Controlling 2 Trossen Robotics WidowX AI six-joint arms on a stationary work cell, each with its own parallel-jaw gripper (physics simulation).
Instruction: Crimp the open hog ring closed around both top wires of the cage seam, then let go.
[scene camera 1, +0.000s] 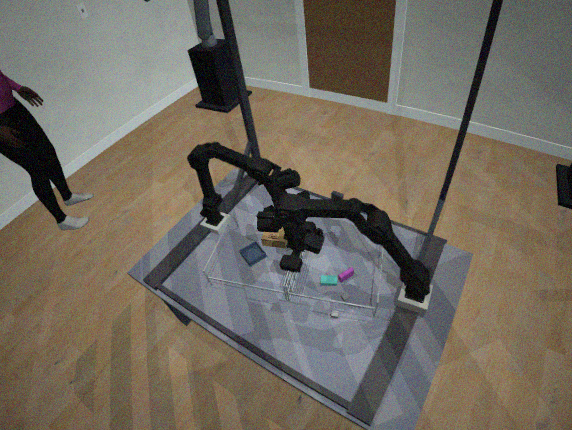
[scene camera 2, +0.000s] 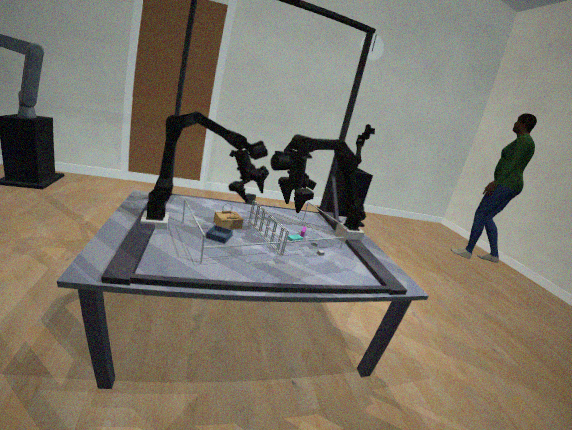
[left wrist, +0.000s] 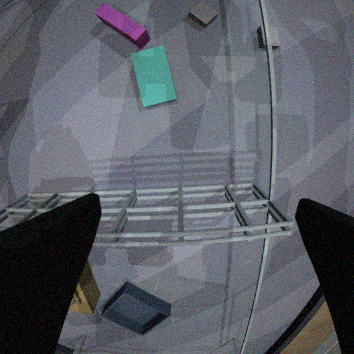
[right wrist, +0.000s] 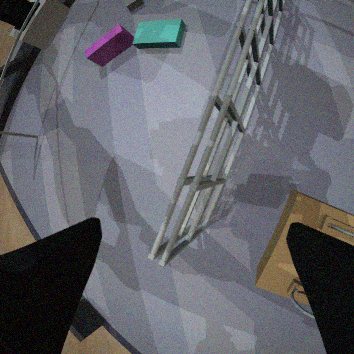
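Pixels of known places: left gripper, fingertip midpoint: (scene camera 1: 303, 260) (scene camera 2: 292, 208) (left wrist: 203, 207); right gripper, fingertip midpoint: (scene camera 2: 254, 197) (right wrist: 198, 232); left arm's base at its link origin: (scene camera 1: 415, 292) (scene camera 2: 351, 227) (right wrist: 26, 15); right arm's base at its link origin: (scene camera 1: 214, 219) (scene camera 2: 155, 216).
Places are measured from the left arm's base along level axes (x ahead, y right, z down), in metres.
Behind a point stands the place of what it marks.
Note:
The cage seam (scene camera 1: 287, 292) @(z -0.007, x 0.406, y -0.170 m) (scene camera 2: 283, 242) (left wrist: 180, 233) @(z -0.045, x 0.425, y -0.083 m) (right wrist: 197, 181) @(z -0.044, x 0.467, y 0.068 m) is two pale wire grid panels standing close together, top wires side by side. An open hog ring cannot be made out on them. My left gripper (scene camera 2: 294, 206) @(z -0.103, x 0.378, y -0.085 m) (left wrist: 203, 207) @(z -0.103, x 0.378, y -0.085 m) is open and empty, above the seam; in its wrist view the near end of the seam lies between the fingers. My right gripper (scene camera 2: 255, 196) @(z -0.074, x 0.486, y 0.081 m) (right wrist: 198, 232) @(z -0.074, x 0.486, y 0.081 m) is open and empty, above the far part of the seam; in its wrist view a seam end shows between the fingers. In scene camera 1 the arms hide the far seam and fingertips.
A tan box (scene camera 1: 274, 240) @(z 0.018, x 0.570, y 0.032 m) (scene camera 2: 228, 220) @(z 0.018, x 0.595, y 0.026 m) (right wrist: 275, 255) @(z 0.015, x 0.545, y 0.092 m) with a thin curved wire and a dark blue tray (scene camera 1: 252, 253) @(z 0.057, x 0.643, y -0.038 m) (scene camera 2: 219, 234) @(z 0.057, x 0.634, y -0.028 m) (left wrist: 135, 307) @(z 0.057, x 0.639, y -0.042 m) stand on one side. Teal (scene camera 1: 329, 280) @(z 0.045, x 0.302, y -0.041 m) (left wrist: 154, 76) @(z 0.046, x 0.308, y -0.039 m) and magenta (scene camera 1: 346, 274) @(z 0.028, x 0.250, y -0.003 m) (left wrist: 122, 25) @(z 0.026, x 0.259, y -0.002 m) blocks lie on the other. Thin cage rails cross the table.

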